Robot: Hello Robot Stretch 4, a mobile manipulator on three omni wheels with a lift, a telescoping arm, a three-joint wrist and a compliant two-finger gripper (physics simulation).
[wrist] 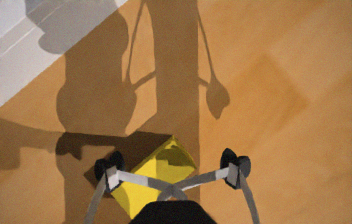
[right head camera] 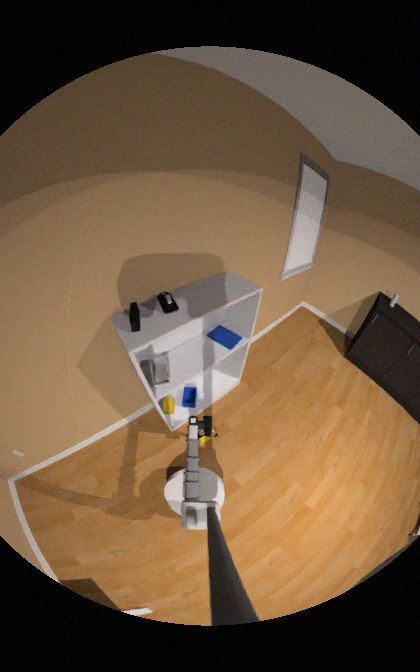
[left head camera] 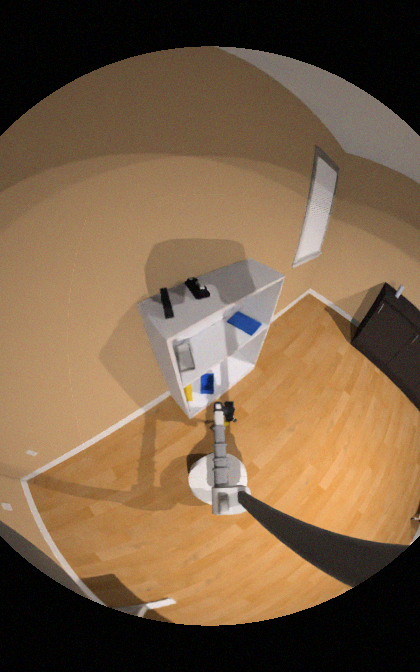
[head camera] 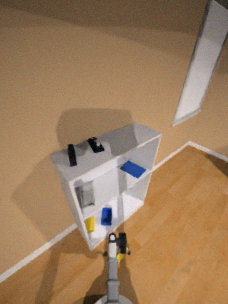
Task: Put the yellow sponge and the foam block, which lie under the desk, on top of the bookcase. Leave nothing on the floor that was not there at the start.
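Frame: origin at the robot's base, x ahead, y left, z up, level; centimetres.
Where they show: gripper, fingertip midpoint: (wrist: 172, 162).
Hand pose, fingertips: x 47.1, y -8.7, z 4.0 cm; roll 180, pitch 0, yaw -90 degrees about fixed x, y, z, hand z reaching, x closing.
Observation:
After its pixels a point has its place.
A yellow block (head camera: 120, 258) @[z 3.3, x 43.5, y -7.4 cm] (left head camera: 226, 424) (right head camera: 203, 441) (wrist: 132, 197) @[z 3.4, x 42.8, y -3.6 cm], which looks like the sponge, lies on the floor in front of the white bookcase (head camera: 120, 141) @[z 103.2, x 88.3, y -6.0 cm] (left head camera: 225, 290) (right head camera: 215, 296) (wrist: 17, 75) @[z 0.5, x 58.6, y 12.1 cm]. My gripper (head camera: 117, 253) @[z 4.0, x 47.1, y -8.7 cm] (wrist: 172, 162) @[z 4.0, x 47.1, y -8.7 cm] is open, its two fingertips wide apart above the floor. In the wrist view the block shows below and between the fingers, partly behind the finger links and the black gripper body. No foam block that I can name for certain shows on the floor, nor does the desk's underside show.
Two black objects (left head camera: 167, 303) (left head camera: 197, 288) stand on the bookcase top. Its shelves hold a blue flat item (right head camera: 224, 337), a grey box (right head camera: 160, 369), a blue bin (right head camera: 189, 397) and a yellow item (right head camera: 168, 405). A dark cabinet (left head camera: 390, 340) stands to the right.

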